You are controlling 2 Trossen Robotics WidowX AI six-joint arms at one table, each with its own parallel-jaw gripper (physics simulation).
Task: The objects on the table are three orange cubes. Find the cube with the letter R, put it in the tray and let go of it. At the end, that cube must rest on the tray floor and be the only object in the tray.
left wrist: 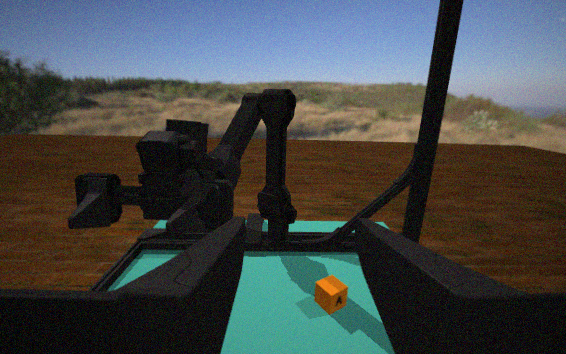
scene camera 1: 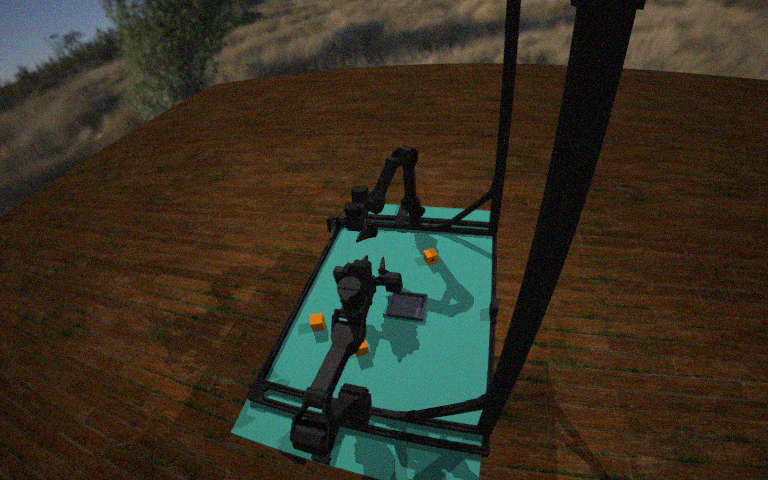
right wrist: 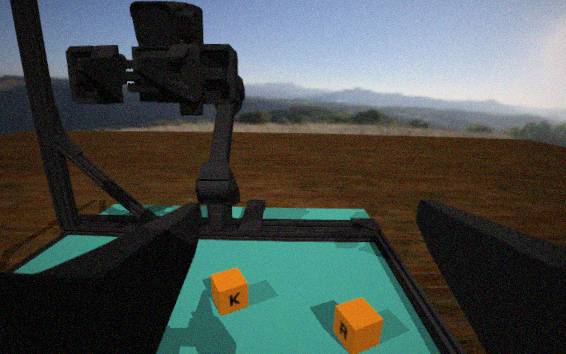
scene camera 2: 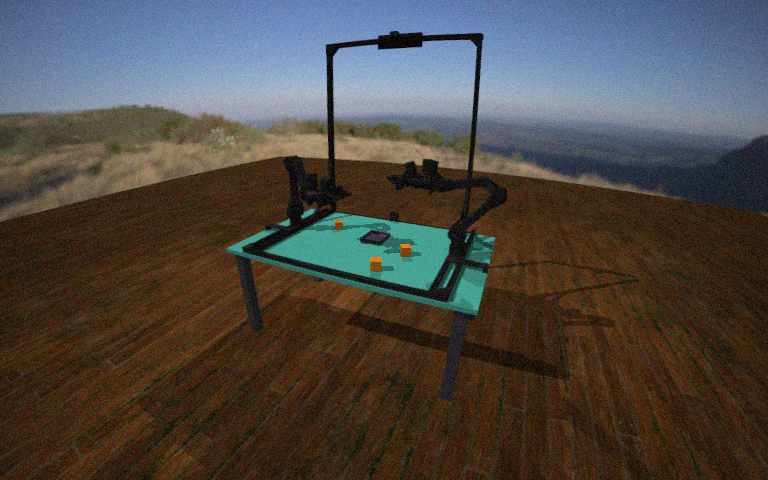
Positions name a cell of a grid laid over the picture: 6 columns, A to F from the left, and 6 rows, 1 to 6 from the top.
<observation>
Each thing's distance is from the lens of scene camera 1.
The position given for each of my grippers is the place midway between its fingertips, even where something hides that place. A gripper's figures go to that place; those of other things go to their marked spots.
my left gripper (scene camera 1: C4): 95 cm
my right gripper (scene camera 1: C4): 114 cm
</observation>
